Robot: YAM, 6 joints.
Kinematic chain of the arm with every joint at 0, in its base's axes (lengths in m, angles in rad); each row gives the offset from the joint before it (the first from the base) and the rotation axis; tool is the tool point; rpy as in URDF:
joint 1: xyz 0 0 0.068 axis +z
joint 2: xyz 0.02 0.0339 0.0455 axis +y
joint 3: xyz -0.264 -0.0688 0 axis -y
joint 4: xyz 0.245 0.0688 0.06 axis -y
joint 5: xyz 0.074 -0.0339 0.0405 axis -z
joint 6: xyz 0.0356 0 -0.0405 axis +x
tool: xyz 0 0 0 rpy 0 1.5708 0
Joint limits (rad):
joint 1: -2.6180..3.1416
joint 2: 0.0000..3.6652
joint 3: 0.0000..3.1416
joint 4: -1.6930..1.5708
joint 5: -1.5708..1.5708
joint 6: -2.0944..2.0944
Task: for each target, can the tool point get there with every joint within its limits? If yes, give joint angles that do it. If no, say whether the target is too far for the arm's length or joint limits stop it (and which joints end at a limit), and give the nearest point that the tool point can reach.
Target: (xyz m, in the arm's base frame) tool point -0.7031 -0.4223 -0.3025
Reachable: no: too far | nearest point -0.4932 -0.2962 -0.1752 | short by 0.276 m
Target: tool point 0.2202 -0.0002 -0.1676
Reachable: yes | joints 0.1024 2.9415 1.1337 -0.4030 0.6931 -0.4800
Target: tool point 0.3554 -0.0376 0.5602
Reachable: yes | joints -0.1784 1.8547 2.0219 1.0839 -0.8205 -0.6935
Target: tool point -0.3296 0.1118 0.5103
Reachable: yes | joints -0.4160 0.3921 2.3320 -0.6077 1.0515 -1.2047
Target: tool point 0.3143 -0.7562 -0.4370
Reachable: no: too far | nearest point 0.2074 -0.4990 -0.2326 | short by 0.346 m
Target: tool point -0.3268 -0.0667 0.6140
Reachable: yes | joints 0.2792 0.8721 2.7113 0.3865 -0.8158 1.4252
